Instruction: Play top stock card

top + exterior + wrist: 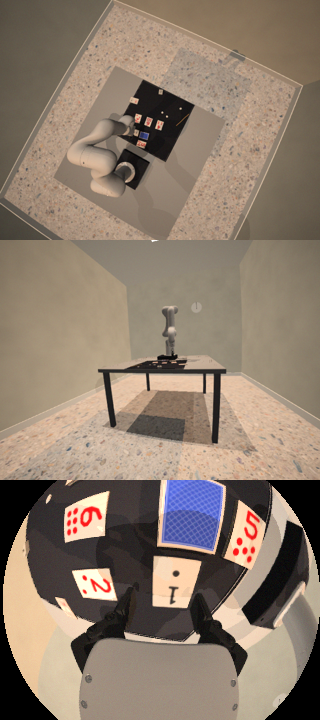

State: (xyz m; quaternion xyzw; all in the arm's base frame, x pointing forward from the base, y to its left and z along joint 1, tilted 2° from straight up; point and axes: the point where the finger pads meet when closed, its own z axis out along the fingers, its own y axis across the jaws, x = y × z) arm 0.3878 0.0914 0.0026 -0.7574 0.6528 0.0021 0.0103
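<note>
Right now the red 5 card is 12 cm to the right of my hand, 9 cm behind it and 4 cm below it. Also, from my hand: black card cloth (19 cm ahead, 13 cm to the right, 6 cm below); then thin wooden stick (40 cm to the right, 30 cm ahead, 4 cm below); then small block (47 cm ahead, 8 cm to the right, 3 cm below).
</note>
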